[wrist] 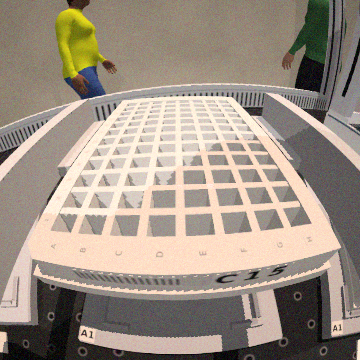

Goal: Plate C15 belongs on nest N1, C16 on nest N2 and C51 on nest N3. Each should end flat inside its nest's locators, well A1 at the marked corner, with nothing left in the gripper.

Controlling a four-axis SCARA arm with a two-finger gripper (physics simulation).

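Places are measured from the arm's base along level axes (x right, y down, z ahead), in centimetres.
Where they show: gripper, fingertip midpoint: (177, 106).
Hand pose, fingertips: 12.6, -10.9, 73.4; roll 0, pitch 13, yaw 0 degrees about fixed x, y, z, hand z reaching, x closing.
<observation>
Things, the pixels of their top centre, and the offset from my fingertips, as dx, dy, dz. "spot": a spot on its surface instead. Level surfaces: height alone.
- Plate C15, middle of its top: (177, 130) -0.6, +0.4, -2.4
- pale nest, middle of its top: (178, 230) -0.7, +7.8, -2.4
- latter with an A1 tag, surface spot: (337, 328) spot: +7.1, +8.4, -13.6
- black perforated deck, its level: dy +9.6
- slatted rail, surface spot: (20, 136) spot: -29.3, +7.9, +27.0
Plate C15 (182, 247), a cream grid plate, is held level between the fingers of my gripper (177, 106), which is shut on its two long sides. Its C15 label and column letters A to H face the camera, with A at the left. Below and partly hidden by it is a pale nest (175, 342) with a grey shaded inside and an A1 tag (87, 333) at its near left corner. The plate is above this nest, apart from it. The nest's number does not show. Plates C16 and C51 do not show.
Parts of other pale fixtures show at the lower left (17, 312) and lower right, the latter with an A1 tag (337, 328). A black perforated deck (297, 312) lies between them. A slatted rail (20, 136) curves behind. Two people (77, 42) (316, 37) stand beyond it.
</observation>
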